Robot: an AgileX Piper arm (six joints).
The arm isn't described. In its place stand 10 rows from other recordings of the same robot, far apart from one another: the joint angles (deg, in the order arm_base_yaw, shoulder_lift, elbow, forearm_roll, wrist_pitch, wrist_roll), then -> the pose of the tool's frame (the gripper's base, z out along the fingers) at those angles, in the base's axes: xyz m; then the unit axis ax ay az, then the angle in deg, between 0 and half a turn.
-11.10, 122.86, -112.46, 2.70, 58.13, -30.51 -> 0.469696, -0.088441, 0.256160, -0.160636, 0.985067, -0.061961, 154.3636
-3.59, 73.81, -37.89, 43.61, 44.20, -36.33 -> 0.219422, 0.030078, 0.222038, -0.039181, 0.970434, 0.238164, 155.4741
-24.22, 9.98, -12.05, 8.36, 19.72, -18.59 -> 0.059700, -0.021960, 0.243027, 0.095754, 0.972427, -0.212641, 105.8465
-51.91, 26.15, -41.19, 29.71, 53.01, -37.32 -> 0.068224, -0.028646, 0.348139, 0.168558, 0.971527, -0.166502, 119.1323
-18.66, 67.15, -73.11, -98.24, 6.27, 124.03 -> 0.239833, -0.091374, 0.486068, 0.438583, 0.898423, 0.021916, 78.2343
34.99, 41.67, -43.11, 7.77, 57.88, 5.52 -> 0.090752, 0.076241, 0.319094, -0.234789, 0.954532, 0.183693, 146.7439
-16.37, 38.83, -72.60, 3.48, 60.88, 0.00 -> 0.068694, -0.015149, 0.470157, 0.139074, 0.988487, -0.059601, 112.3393
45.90, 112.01, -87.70, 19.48, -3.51, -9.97 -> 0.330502, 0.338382, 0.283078, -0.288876, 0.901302, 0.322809, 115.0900
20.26, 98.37, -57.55, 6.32, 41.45, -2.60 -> 0.293923, 0.115561, 0.179368, -0.161224, 0.985232, 0.057655, 168.1668
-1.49, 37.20, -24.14, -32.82, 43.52, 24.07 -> 0.106789, -0.036753, 0.249696, 0.079426, 0.977058, -0.197607, 137.9650
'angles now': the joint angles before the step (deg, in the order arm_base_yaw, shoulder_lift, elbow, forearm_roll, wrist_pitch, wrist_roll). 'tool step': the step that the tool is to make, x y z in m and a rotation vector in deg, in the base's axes. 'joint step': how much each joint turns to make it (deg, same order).
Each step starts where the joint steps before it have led.
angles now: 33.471, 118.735, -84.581, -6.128, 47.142, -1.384
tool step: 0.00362, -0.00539, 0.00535, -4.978, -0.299, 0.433
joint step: 0.000, 0.277, -1.829, -4.910, 4.250, 1.384
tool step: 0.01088, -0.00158, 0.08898, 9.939, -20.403, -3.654
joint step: -0.136, -9.055, -3.010, -7.901, -8.995, 9.425
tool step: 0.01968, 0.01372, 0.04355, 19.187, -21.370, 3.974
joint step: -1.284, -1.769, -0.099, -3.245, -27.027, 7.148
